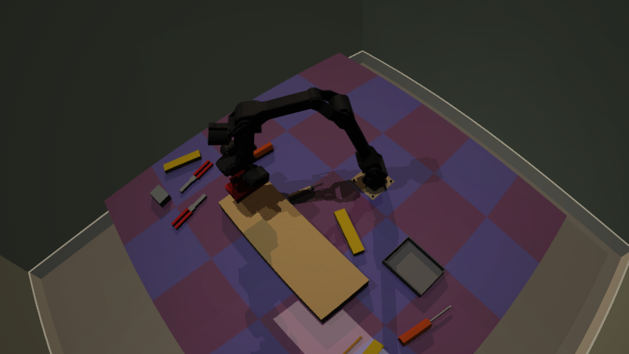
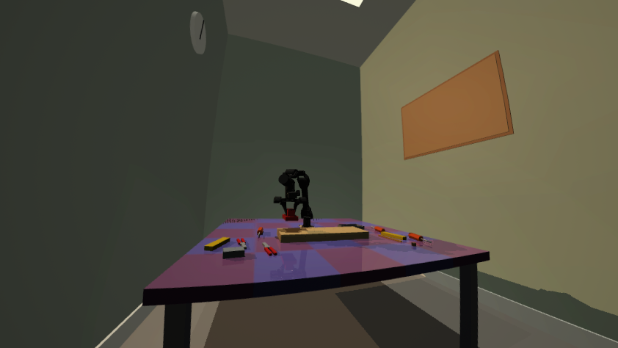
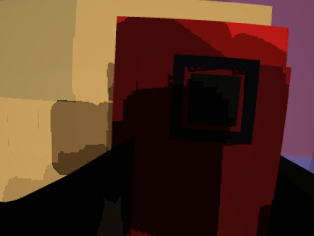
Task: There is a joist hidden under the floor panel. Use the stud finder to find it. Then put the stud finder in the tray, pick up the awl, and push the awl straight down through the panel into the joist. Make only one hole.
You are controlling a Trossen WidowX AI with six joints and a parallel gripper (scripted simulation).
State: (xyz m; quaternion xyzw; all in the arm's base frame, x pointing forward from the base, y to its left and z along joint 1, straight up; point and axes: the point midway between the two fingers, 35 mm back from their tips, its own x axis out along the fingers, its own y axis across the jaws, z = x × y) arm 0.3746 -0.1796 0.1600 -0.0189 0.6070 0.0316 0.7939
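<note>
Right now my gripper tip is 500 mm to the right of the grey tray, 270 mm past it and 120 mm above it. From my gripper tip the other things lie so: stud finder 20 mm above, 10 mm ahead; then grey block 270 mm ahead, 240 mm to the right, 120 mm below; then awl 190 mm behind, 120 mm below, 70 mm to the left.
</note>
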